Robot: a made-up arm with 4 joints.
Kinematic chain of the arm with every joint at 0, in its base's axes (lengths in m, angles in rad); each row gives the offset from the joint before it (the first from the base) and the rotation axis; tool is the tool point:
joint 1: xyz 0 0 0.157 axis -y
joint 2: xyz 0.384 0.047 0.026 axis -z
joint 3: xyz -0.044 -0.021 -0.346 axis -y
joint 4: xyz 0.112 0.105 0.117 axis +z
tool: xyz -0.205 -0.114 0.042
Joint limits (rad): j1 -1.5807..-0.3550 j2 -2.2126..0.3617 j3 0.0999..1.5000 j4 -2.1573..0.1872
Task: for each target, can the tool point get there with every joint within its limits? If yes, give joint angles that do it. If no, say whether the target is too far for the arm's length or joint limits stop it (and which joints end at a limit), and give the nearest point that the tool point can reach.
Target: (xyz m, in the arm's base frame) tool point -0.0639 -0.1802 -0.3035
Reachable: yes | joints -1.0233 -1.3373 0.8993 -0.0041
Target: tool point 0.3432 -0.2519 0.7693
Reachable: no: joint limits stop it (at a limit: joint 1, joint 2, joint 4) | nearest point 0.1098 -0.1835 -0.0057 | short by 0.812 m
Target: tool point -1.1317 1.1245 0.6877
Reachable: no: too far | nearest point -0.3629 0.2961 -0.0146 | short by 1.331 m
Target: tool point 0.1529 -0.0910 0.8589
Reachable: no: joint limits stop it (at a limit: joint 1, joint 3, joint 4) | nearest point -0.1787 0.0002 0.1438 | short by 0.793 m
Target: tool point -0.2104 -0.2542 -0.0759
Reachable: yes | joints -1.3549 -1.9872 1.3913 -1.7520
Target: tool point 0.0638 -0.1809 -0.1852
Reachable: yes | joints -0.8025 -1.8749 0.2406 -0.8264
